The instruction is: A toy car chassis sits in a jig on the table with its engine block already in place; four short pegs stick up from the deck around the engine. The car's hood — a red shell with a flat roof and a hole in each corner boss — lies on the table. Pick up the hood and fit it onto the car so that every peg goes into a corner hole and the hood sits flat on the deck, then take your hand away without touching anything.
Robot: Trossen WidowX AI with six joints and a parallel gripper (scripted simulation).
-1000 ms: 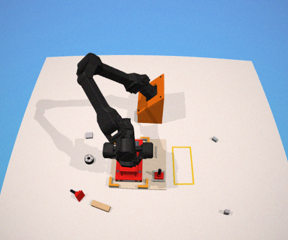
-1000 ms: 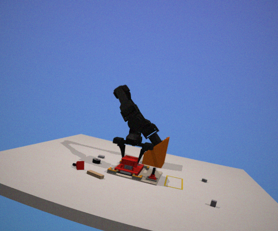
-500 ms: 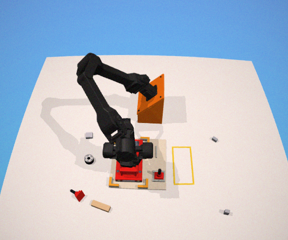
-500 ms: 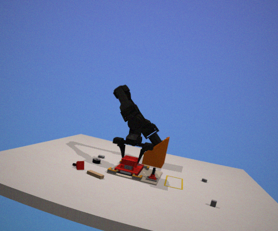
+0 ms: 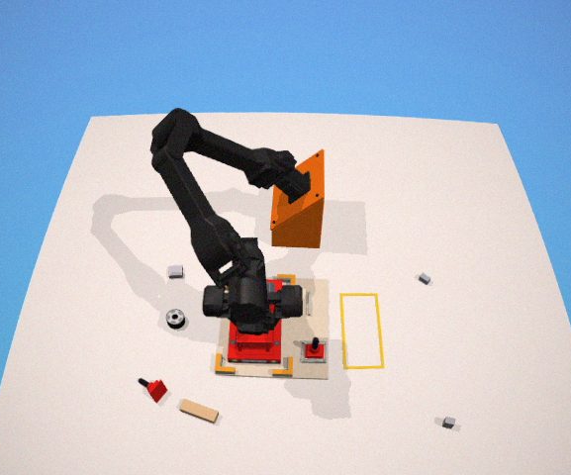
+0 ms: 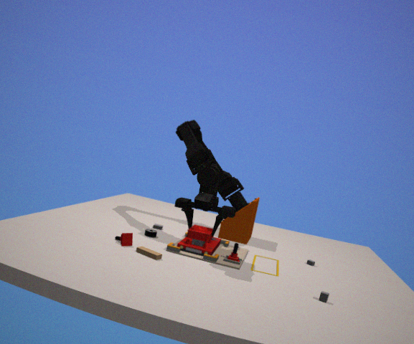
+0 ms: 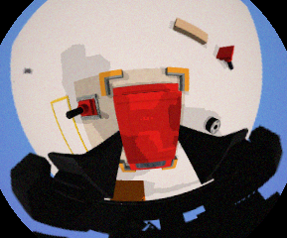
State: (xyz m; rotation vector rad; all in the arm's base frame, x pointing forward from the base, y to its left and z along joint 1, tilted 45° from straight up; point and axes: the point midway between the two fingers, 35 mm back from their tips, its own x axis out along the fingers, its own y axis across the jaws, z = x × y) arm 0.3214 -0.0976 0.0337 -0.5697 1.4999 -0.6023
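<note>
Now: the grey engine block 30 mm below my gripper tip. From my gripper tip the other things lie so: red hood (10 mm above); then black wheel (170 mm to the right, 50 mm below, 40 mm behind); then wooden block (170 mm ahead, 110 mm to the right, 50 mm below).
</note>
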